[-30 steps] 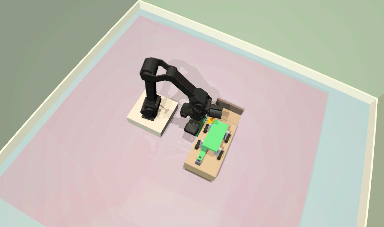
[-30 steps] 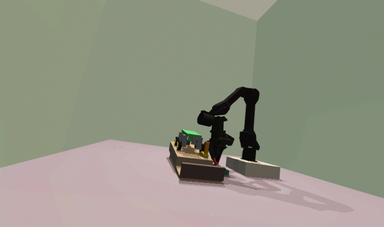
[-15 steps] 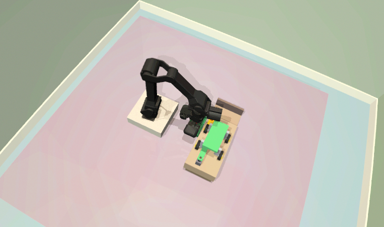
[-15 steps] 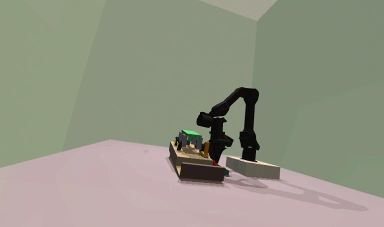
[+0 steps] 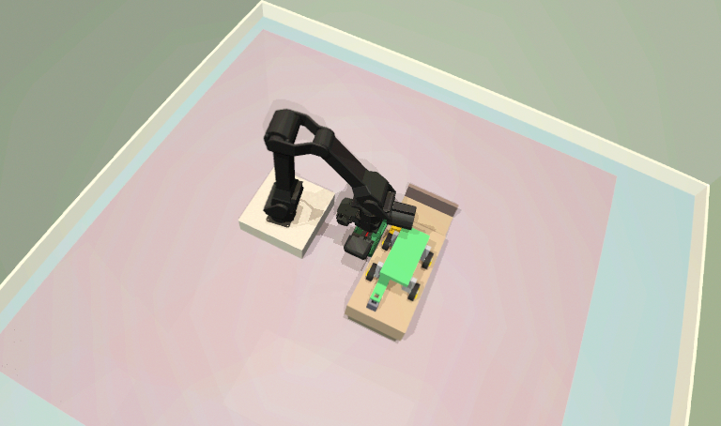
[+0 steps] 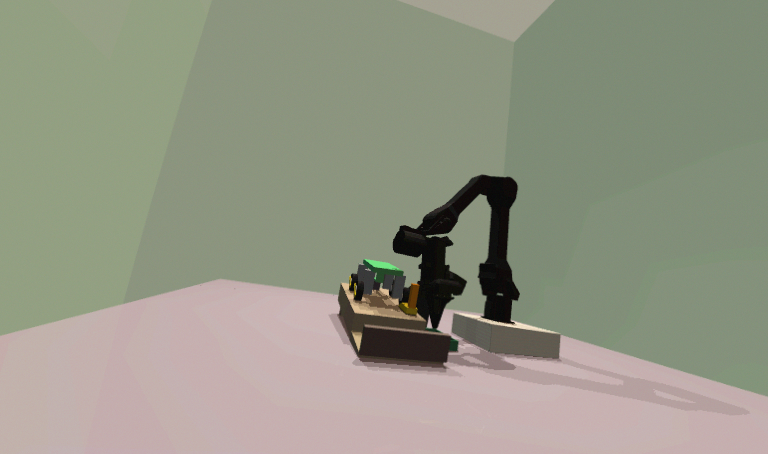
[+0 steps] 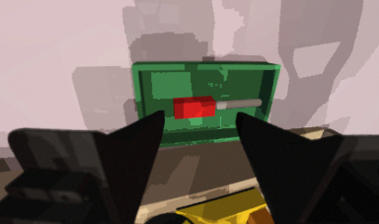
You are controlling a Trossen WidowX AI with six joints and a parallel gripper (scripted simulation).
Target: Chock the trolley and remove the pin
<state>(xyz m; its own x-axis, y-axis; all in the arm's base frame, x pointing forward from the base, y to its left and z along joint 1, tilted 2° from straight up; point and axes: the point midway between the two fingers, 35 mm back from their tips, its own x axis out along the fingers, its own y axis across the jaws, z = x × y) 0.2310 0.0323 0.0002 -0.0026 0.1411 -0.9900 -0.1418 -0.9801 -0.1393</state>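
Right now my gripper tip is 20 mm to the right of the red-headed stop pin and 20 mm above it. Round my gripper tip: green tray: 10 mm to the left, 40 mm below; then yellow chock: 60 mm ahead, 10 mm to the left, 50 mm above; then trolley: 100 mm ahead, 100 mm to the right, 80 mm above.
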